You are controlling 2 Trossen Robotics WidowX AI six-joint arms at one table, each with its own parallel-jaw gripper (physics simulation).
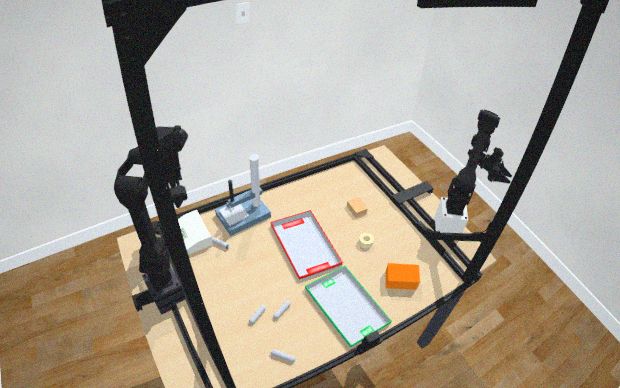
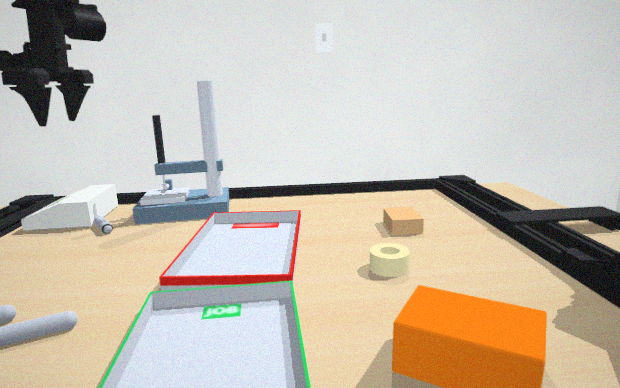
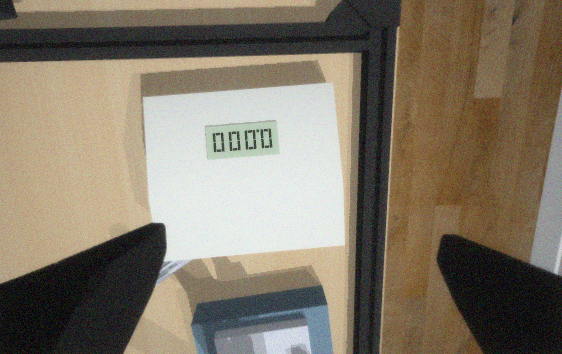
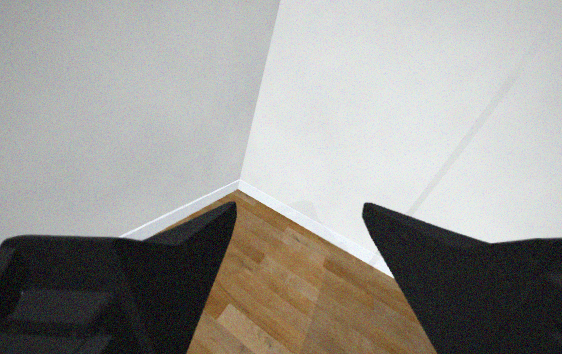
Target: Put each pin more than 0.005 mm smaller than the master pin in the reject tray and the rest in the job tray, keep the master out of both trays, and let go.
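Places are measured from the left arm's base along level axes (x left, y down, z back), in millimetres.
Pixels of known places: left gripper, fingertip midpoint: (image 2: 58, 123) (image 3: 304, 241); right gripper, fingertip midpoint: (image 1: 510, 179) (image 4: 299, 208); left arm's base, link origin: (image 1: 160, 280); right arm's base, link origin: (image 1: 454, 208).
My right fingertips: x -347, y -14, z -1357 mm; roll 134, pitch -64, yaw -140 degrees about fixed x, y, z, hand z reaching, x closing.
Ahead of a thing's pixels: the offset from my right fingertips to its top centre. "pt": to the spot under its first point.
The master pin @[dx +449, dy +95, dz +1101 mm] (image 1: 220, 243) (image 2: 103, 225) (image 3: 171, 269) lies on the table beside the white display box, outside both trays; its label is not readable. Three grey pins lie loose: one pin @[dx +139, dy +96, dz +1138 mm] (image 1: 257, 315), a second pin @[dx +112, dy +96, dz +1065 mm] (image 1: 282, 310) (image 2: 40, 328) close by, and a third pin @[dx -23, dy +96, dz +1152 mm] (image 1: 283, 356) near the front edge. The red-rimmed reject tray @[dx +287, dy +93, dz +854 mm] (image 1: 306, 245) (image 2: 240, 252) and green-rimmed job tray @[dx +11, dy +93, dz +888 mm] (image 1: 350, 305) (image 2: 210, 350) are empty where seen. My left gripper (image 2: 57, 122) (image 3: 304, 241) is open and empty, high above the display box. My right gripper (image 1: 509, 178) (image 4: 299, 208) is open and empty, off the table.
The white display box @[pt dx +499, dy +65, dz +1156 mm] (image 1: 198, 232) (image 2: 75, 207) (image 3: 245, 200) shows zeros. The blue gauge stand (image 1: 243, 215) (image 2: 182, 209) (image 3: 260, 305) with its tall column is beside it. A wooden block @[dx +322, dy +89, dz +593 mm] (image 1: 357, 206) (image 2: 403, 221), tape roll @[dx +179, dy +89, dz +672 mm] (image 1: 366, 247) (image 2: 389, 266) and orange block @[dx -17, dy +67, dz +677 mm] (image 1: 402, 276) (image 2: 465, 340) lie right of the trays.
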